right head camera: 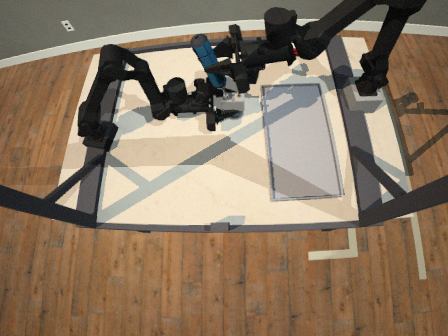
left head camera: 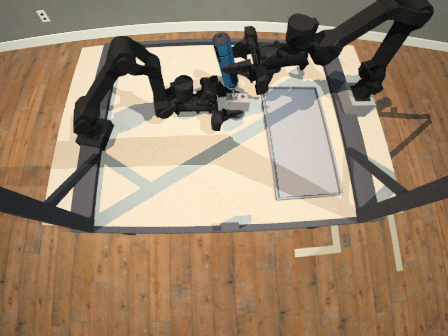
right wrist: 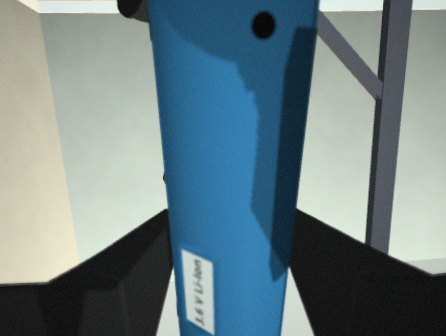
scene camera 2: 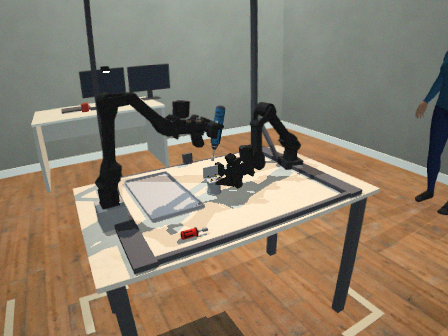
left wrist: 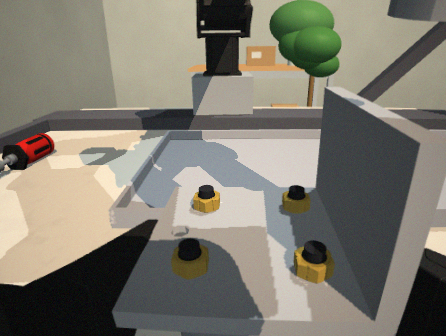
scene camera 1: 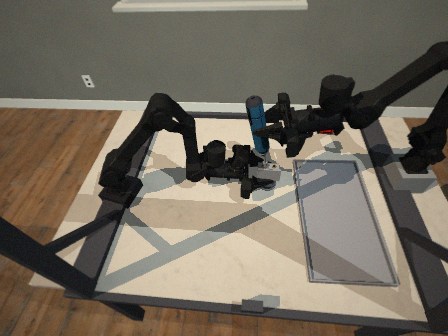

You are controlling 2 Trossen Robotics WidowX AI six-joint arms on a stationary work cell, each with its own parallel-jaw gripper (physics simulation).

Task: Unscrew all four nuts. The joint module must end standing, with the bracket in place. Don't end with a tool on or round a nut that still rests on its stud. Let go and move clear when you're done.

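Pixels of known places: left gripper, between the fingertips: [scene camera 2: 211, 180] [left wrist: 248, 228] [scene camera 1: 272, 172]; right gripper, between the fingertips: [right head camera: 204, 64] [left head camera: 220, 63] [right wrist: 228, 218] [scene camera 2: 220, 125] [scene camera 1: 252, 127]; left arm's base, origin of its link: [right head camera: 97, 133] [left head camera: 92, 130] [scene camera 2: 290, 158] [scene camera 1: 119, 186]; right arm's base, origin of its link: [right head camera: 365, 88] [left head camera: 360, 93] [scene camera 2: 109, 203] [left wrist: 222, 74] [scene camera 1: 412, 165].
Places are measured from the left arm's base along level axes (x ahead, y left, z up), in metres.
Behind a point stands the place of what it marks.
The grey joint module [scene camera 2: 214, 189] {x 0.467, y 0.209, z -0.010 m} stands upright with the L-shaped bracket [left wrist: 372, 200] {x 0.446, y 0.150, z 0.055 m} [scene camera 2: 210, 171] {x 0.468, y 0.155, z 0.051 m} on top. Four gold nuts [left wrist: 206, 201] {x 0.470, y 0.201, z 0.034 m} [left wrist: 296, 201] {x 0.477, y 0.168, z 0.035 m} [left wrist: 190, 261] {x 0.437, y 0.194, z 0.034 m} [left wrist: 313, 263] {x 0.444, y 0.162, z 0.035 m} sit round black studs on its flat plate. My left gripper [scene camera 1: 265, 171] {x 0.473, y 0.185, z 0.022 m} [left head camera: 237, 103] {x 0.473, y 0.185, z 0.022 m} is shut on the joint module, one finger on each side. My right gripper [right wrist: 228, 218] {x 0.410, y 0.135, z 0.245 m} [scene camera 1: 260, 122] {x 0.410, y 0.135, z 0.245 m} is shut on the blue power screwdriver [right wrist: 220, 150] {x 0.450, y 0.150, z 0.212 m} [left head camera: 225, 57] {x 0.424, y 0.119, z 0.283 m} [scene camera 2: 218, 122] {x 0.427, y 0.158, z 0.265 m}, held nearly upright. Its tip is above the bracket in scene camera 2. In the left wrist view, a grey part of it shows beyond the bracket's upright wall.
A shallow grey tray [left head camera: 310, 196] {x 0.742, y -0.074, z -0.023 m} [scene camera 1: 350, 283] {x 0.735, y -0.079, z -0.025 m} [left wrist: 137, 217] {x 0.536, y 0.282, z -0.028 m} lies to the right of the module in the head views. A red screwdriver [scene camera 2: 190, 233] {x 0.626, y 0.504, z -0.015 m} [left wrist: 37, 149] {x 0.627, y 0.478, z -0.020 m} lies on the table near the back edge, partly hidden by the right arm in scene camera 1. A dark frame edges the table.
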